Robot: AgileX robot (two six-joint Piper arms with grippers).
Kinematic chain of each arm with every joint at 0, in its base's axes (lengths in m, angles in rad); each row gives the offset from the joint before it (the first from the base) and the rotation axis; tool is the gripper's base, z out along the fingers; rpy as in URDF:
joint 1: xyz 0 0 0.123 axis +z
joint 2: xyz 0 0 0 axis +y
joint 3: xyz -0.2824 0 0.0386 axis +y
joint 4: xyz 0.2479 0 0.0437 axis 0.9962 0 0.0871
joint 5: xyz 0 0 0 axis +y
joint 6: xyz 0.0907 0 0.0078 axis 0.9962 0 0.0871
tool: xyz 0 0 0 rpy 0 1.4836 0
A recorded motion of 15 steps. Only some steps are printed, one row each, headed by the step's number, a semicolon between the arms.
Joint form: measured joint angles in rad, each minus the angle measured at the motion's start. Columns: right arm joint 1, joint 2, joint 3, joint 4, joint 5, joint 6; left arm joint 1, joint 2, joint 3, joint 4, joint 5, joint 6.
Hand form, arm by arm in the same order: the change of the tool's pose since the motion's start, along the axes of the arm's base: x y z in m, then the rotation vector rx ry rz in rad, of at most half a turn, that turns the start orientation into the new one. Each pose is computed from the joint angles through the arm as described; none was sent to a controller.
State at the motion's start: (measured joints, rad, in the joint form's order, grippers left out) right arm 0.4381 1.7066 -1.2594 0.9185 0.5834 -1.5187; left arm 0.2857 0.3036 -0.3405 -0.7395 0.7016 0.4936
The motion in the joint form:
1: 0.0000 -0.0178 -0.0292 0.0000 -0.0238 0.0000; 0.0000 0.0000 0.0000 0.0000 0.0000 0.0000
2: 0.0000 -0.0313 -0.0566 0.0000 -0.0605 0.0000; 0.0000 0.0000 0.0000 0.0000 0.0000 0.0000
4: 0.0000 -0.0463 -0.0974 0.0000 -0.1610 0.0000; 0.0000 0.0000 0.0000 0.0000 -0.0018 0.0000
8: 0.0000 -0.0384 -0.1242 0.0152 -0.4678 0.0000; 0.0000 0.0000 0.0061 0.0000 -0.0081 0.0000
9: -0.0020 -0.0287 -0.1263 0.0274 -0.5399 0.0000; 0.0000 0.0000 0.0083 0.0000 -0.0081 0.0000
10: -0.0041 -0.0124 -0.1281 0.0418 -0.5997 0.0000; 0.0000 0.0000 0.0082 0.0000 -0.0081 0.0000
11: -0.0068 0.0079 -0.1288 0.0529 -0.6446 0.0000; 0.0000 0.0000 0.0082 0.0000 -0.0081 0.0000
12: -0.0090 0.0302 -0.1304 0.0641 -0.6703 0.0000; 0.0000 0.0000 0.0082 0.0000 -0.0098 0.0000
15: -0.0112 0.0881 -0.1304 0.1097 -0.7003 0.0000; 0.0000 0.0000 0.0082 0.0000 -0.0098 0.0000
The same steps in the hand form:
1: 0.0024 -0.0005 0.0164 0.0204 -0.0583 -0.0179; 0.0000 0.0000 0.0000 0.0000 0.0000 0.0000
2: 0.0057 -0.0014 0.0313 0.0393 -0.1192 -0.0457; 0.0000 0.0000 0.0000 0.0000 0.0000 0.0000
4: 0.0136 -0.0049 0.0539 0.0693 -0.2339 -0.1229; 0.0001 0.0001 0.0001 0.0002 -0.0013 0.0012
8: 0.0353 -0.0181 0.0742 0.1069 -0.4378 -0.3654; 0.0004 0.0005 -0.0015 -0.0007 -0.0001 0.0054
9: 0.0412 -0.0221 0.0748 0.1141 -0.4703 -0.4279; 0.0004 0.0005 -0.0022 -0.0013 0.0020 0.0054
10: 0.0475 -0.0250 0.0718 0.1171 -0.4880 -0.4819; 0.0004 0.0005 -0.0022 -0.0013 0.0019 0.0054
11: 0.0538 -0.0270 0.0659 0.1128 -0.4944 -0.5232; 0.0004 0.0005 -0.0022 -0.0013 0.0019 0.0054
12: 0.0595 -0.0275 0.0583 0.1068 -0.4878 -0.5492; 0.0005 0.0006 -0.0021 -0.0010 0.0007 0.0066
15: 0.0714 -0.0259 0.0347 0.0976 -0.4346 -0.5932; 0.0005 0.0006 -0.0021 -0.0010 0.0007 0.0066

